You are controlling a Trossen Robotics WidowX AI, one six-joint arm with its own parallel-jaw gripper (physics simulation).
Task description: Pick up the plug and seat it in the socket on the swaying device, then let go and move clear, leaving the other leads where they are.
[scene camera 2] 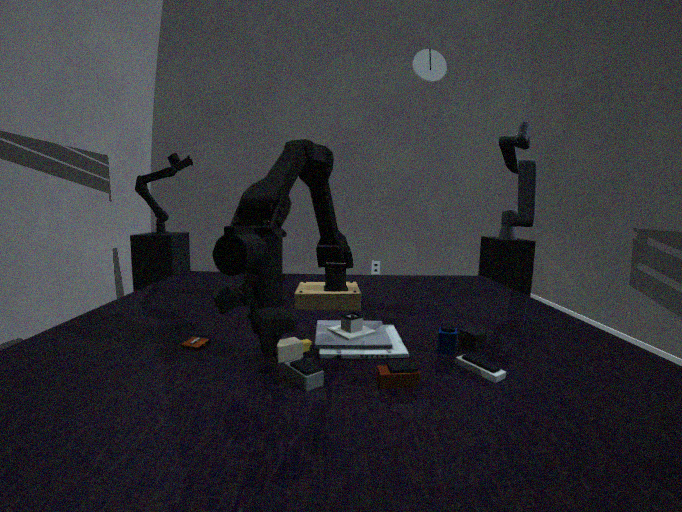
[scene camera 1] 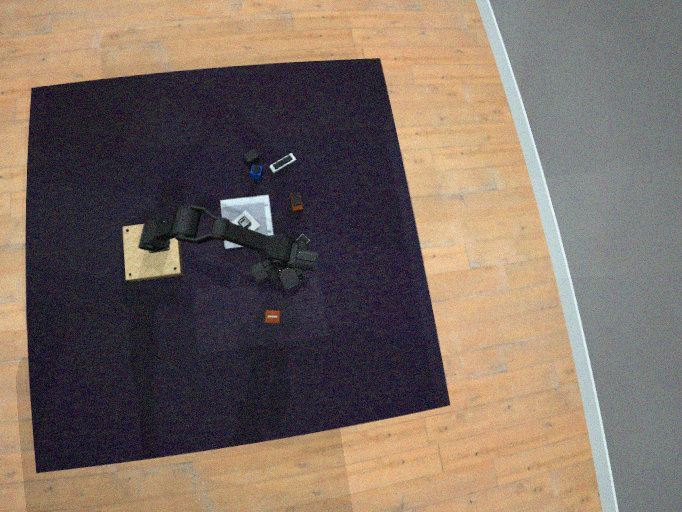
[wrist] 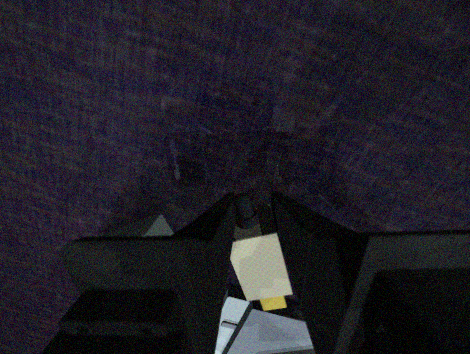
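Note:
The plug point(scene camera 2: 290, 350) point(wrist: 262, 267), a cream block with a yellow tip and a dark rear end, is between the fingers of my gripper point(scene camera 2: 272, 348) point(wrist: 253, 198). The fingers are shut on its sides. In the wrist view its yellow tip points toward the device. The device point(scene camera 1: 262, 203) point(scene camera 2: 363, 353) point(wrist: 275, 332) is a stack of pale grey slabs. On it sits a small grey socket block point(scene camera 1: 244, 221) point(scene camera 2: 351, 322) on a white plate, beside the arm in the top view. The socket does not show in the wrist view. The arm hides the plug in the top view.
A grey block with a dark top point(scene camera 1: 304, 238) point(scene camera 2: 305, 375) lies close beside the plug. An orange-brown block point(scene camera 1: 296, 202) point(scene camera 2: 397, 376), a white bar point(scene camera 1: 282, 162) point(scene camera 2: 496, 376), a blue block point(scene camera 1: 256, 171) point(scene camera 2: 447, 341) and a flat orange piece point(scene camera 1: 272, 316) point(scene camera 2: 195, 343) lie around.

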